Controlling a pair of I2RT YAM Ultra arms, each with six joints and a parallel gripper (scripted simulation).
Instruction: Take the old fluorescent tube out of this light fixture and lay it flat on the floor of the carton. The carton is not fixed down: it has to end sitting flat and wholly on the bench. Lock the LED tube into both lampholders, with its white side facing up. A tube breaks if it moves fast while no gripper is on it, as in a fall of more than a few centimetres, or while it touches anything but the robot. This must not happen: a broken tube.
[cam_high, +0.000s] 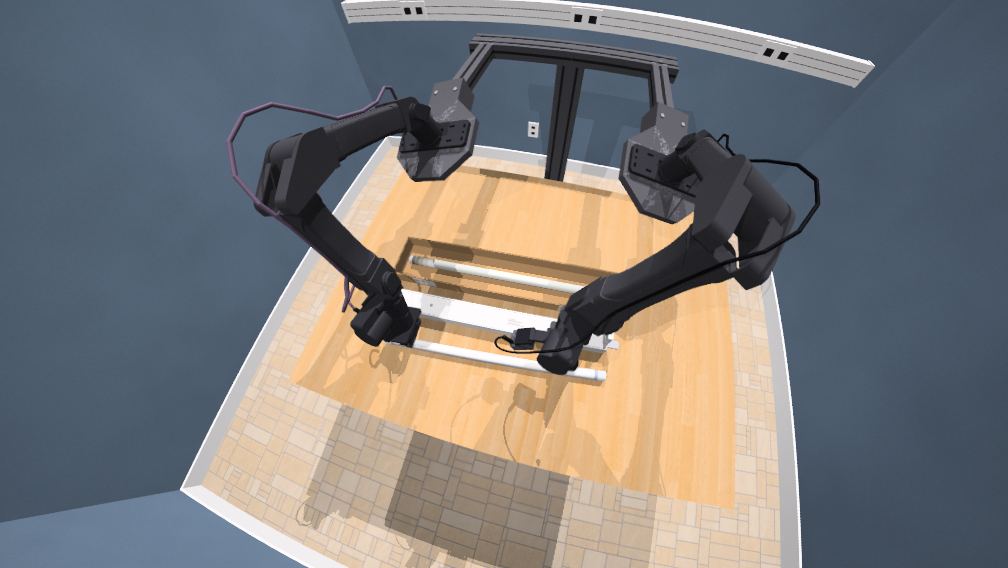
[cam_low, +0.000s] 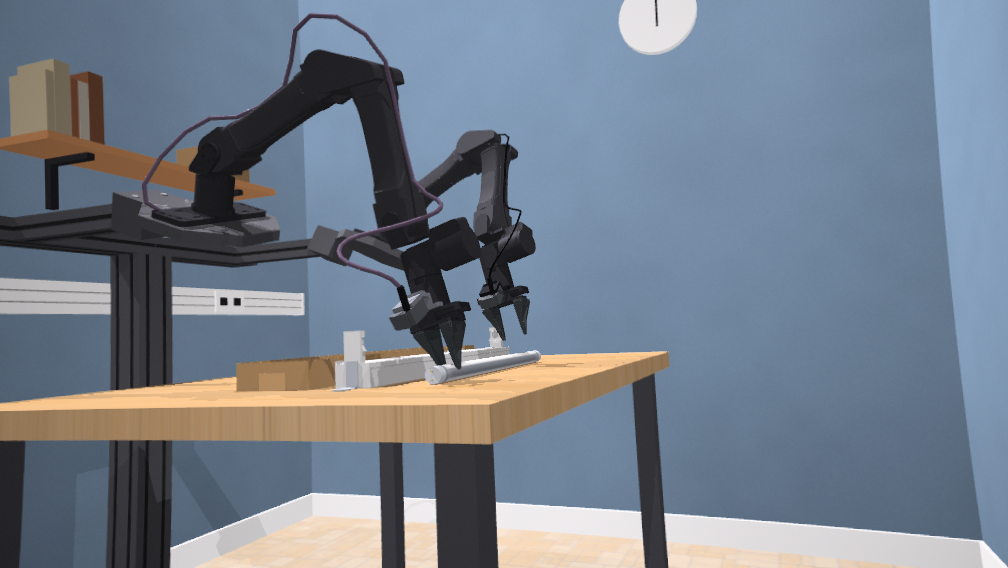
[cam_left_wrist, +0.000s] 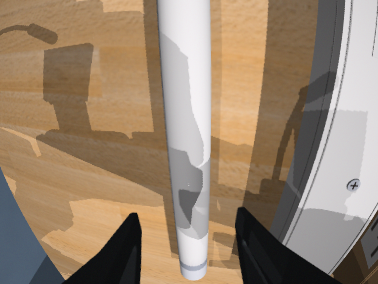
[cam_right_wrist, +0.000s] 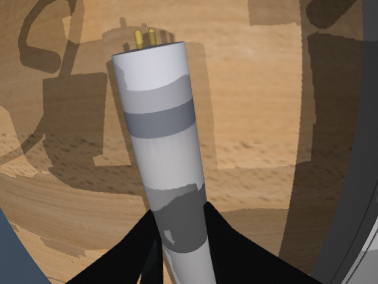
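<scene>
My left gripper is now 16 cm to the left of the LED tube, 5 cm above it and 2 cm short of it. Also, from my left hand: light fixture: 18 cm to the right, 8 cm behind, 1 cm below; then brown carton: 22 cm behind, 18 cm to the right, 4 cm below; then old fluorescent tube: 22 cm behind, 18 cm to the right, 5 cm below.
</scene>
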